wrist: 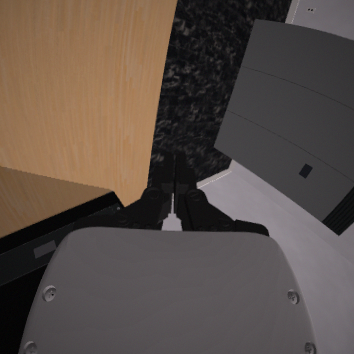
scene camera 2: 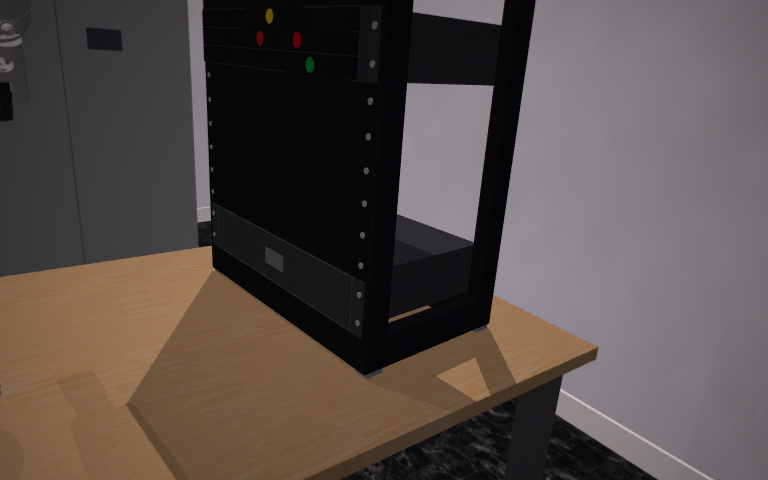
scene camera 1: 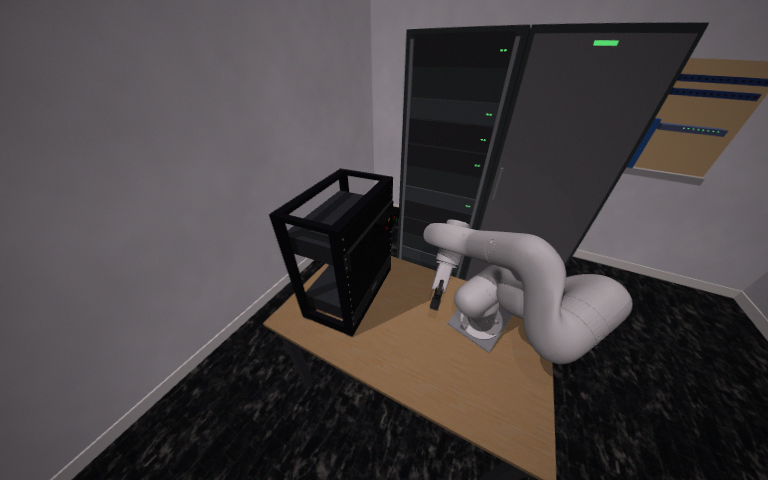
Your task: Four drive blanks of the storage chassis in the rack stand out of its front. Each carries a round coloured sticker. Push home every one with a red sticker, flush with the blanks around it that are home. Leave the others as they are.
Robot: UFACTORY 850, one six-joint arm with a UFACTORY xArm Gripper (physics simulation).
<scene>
I see a black rack (scene camera 2: 305, 113).
The black rack is seen too in scene camera 1 (scene camera 1: 351, 232).
</scene>
